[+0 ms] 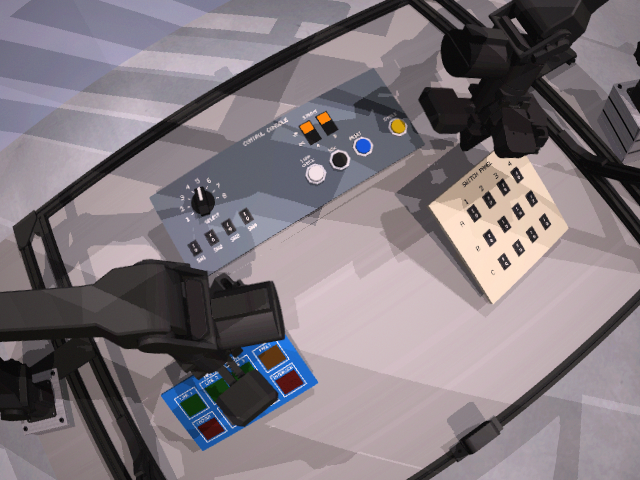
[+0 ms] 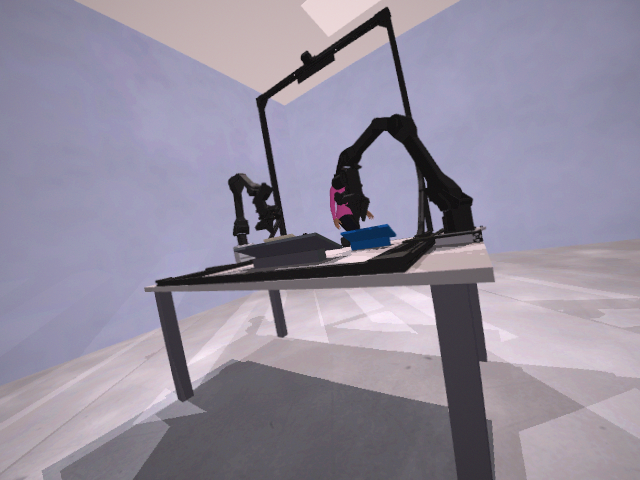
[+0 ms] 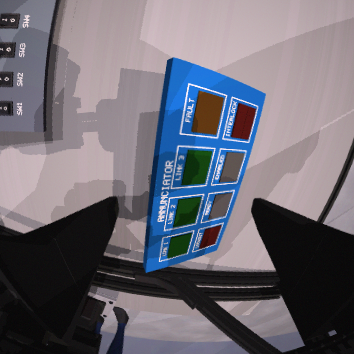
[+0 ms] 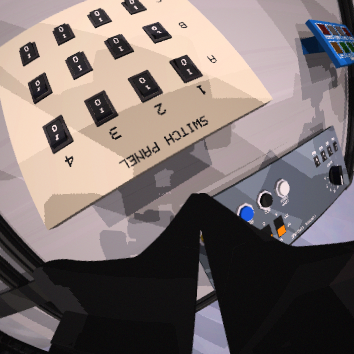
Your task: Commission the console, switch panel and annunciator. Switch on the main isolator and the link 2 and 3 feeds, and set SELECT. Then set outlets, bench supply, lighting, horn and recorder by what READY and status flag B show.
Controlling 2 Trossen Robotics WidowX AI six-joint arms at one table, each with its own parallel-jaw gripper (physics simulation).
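Seen in the pictures: left gripper, fingertip midpoint: (image 1: 226,366) (image 2: 360,221) (image 3: 185,204); right gripper, fingertip midpoint: (image 1: 463,148) (image 2: 272,233) (image 4: 197,199); left arm's base, origin of the base link: (image 1: 39,401) (image 2: 460,230) (image 3: 89,302); right arm's base, origin of the base link: (image 2: 243,245).
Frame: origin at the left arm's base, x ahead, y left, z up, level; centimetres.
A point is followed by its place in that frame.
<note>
The grey control console (image 1: 268,170) {x 49.2, y 22.9, z 4.2 cm} (image 4: 305,185) {x 48.8, y 21.5, z 3.7 cm} has its SELECT knob (image 1: 203,202) {x 38.8, y 20.2, z 6.3 cm} pointing near 5. Both status flags, A (image 1: 310,131) {x 57.1, y 26.7, z 5.0 cm} and B (image 1: 326,122) {x 59.8, y 27.3, z 5.1 cm}, show orange in the upper half. The cream switch panel (image 1: 465,242) {x 71.5, y 1.5, z 5.6 cm} (image 4: 225,85) {x 71.5, y 6.0, z 7.9 cm} carries rows A to C of rockers; their positions are hard to read. The blue annunciator (image 1: 305,369) {x 45.5, y -6.8, z 2.1 cm} (image 3: 200,77) {x 44.0, y -2.5, z 4.4 cm} shows dark green, amber and red windows; READY and ENABLED are grey. My left gripper (image 3: 185,204) {x 36.5, y -4.8, z 8.3 cm} is open and empty above the annunciator. My right gripper (image 4: 197,199) {x 75.6, y 12.5, z 10.8 cm} (image 1: 467,143) {x 75.6, y 12.5, z 10.8 cm} is shut and empty, above the gap between console and switch panel.
White (image 1: 315,174) {x 55.6, y 20.0, z 3.4 cm}, black (image 1: 339,159) {x 59.7, y 21.2, z 3.5 cm}, blue (image 1: 362,145) {x 63.7, y 22.3, z 3.5 cm} and yellow (image 1: 397,126) {x 70.1, y 23.8, z 3.5 cm} buttons stand on the console. Black frame bars border the table, with a bracket (image 1: 478,439) {x 64.1, y -24.7, z 2.8 cm} at the lower right. A person in pink (image 2: 333,204) stands behind the table, partly hidden by the left arm.
</note>
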